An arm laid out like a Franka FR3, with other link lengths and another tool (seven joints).
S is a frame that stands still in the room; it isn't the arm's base.
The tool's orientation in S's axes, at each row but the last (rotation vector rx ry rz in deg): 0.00, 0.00, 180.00; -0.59, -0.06, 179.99; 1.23, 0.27, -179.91; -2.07, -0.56, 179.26; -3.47, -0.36, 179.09; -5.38, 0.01, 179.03; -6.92, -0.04, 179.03; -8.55, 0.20, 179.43; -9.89, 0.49, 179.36; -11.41, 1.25, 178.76; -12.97, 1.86, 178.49
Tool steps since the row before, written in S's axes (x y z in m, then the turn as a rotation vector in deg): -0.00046, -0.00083, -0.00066, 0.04, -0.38, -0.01; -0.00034, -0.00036, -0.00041, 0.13, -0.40, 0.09; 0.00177, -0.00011, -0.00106, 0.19, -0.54, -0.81; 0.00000, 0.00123, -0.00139, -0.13, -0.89, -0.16; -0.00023, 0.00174, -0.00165, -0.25, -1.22, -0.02; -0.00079, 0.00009, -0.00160, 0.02, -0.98, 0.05; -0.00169, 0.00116, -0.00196, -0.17, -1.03, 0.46; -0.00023, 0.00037, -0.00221, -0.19, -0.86, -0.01; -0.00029, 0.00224, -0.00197, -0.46, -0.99, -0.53; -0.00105, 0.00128, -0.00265, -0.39, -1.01, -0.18; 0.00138, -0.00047, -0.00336, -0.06, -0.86, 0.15
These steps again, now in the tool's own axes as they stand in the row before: 0.00046, 0.00083, -0.00066, -0.04, 0.38, -0.01; 0.00034, 0.00036, -0.00041, -0.13, 0.40, 0.09; -0.00176, 0.00012, -0.00108, -0.18, 0.54, -0.81; 0.00005, -0.00122, -0.00140, 0.12, 0.89, -0.15; 0.00032, -0.00173, -0.00165, 0.23, 1.22, -0.01; 0.00089, -0.00008, -0.00155, -0.04, 0.98, 0.05; 0.00185, -0.00113, -0.00182, 0.12, 1.03, 0.47; 0.00044, -0.00037, -0.00218, 0.18, 0.86, 0.01; 0.00052, -0.00225, -0.00191, 0.51, 0.99, -0.48; 0.00140, -0.00130, -0.00248, 0.40, 1.01, -0.14; -0.00089, 0.00038, -0.00353, 0.02, 0.86, 0.14
